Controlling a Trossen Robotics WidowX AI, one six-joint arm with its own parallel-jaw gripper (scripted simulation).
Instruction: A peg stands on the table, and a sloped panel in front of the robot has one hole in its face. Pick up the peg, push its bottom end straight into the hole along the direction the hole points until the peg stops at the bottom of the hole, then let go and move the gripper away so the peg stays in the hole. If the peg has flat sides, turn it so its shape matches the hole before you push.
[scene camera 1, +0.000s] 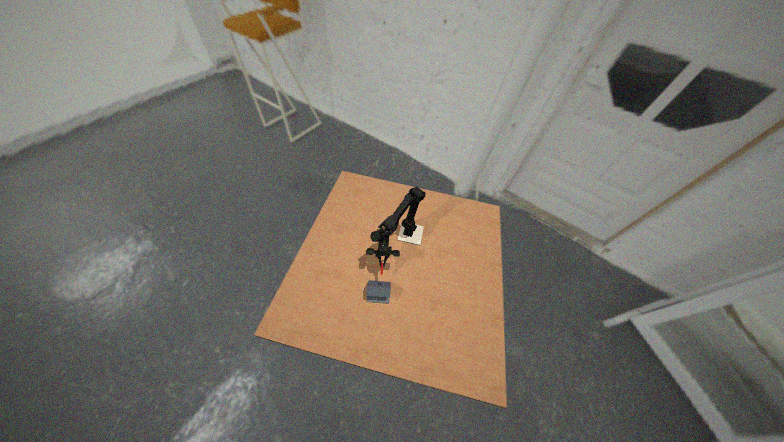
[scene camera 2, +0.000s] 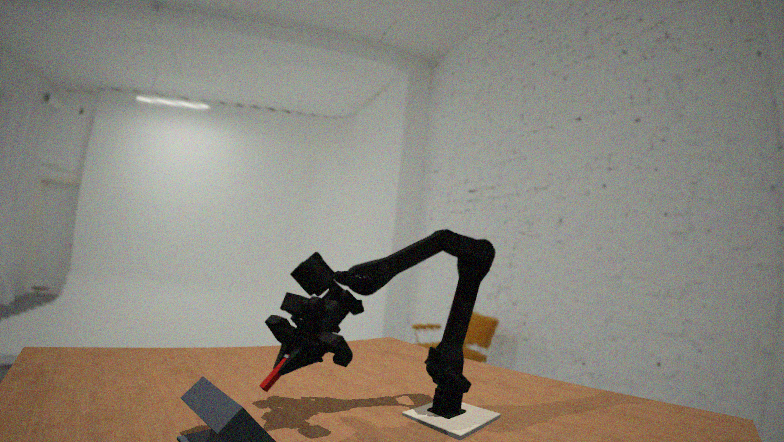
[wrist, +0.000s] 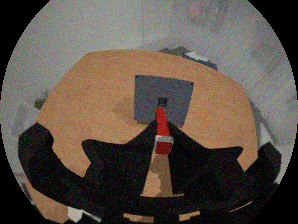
Labels:
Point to my gripper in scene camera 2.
277, 372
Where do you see my gripper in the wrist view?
161, 124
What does my gripper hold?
A red peg.

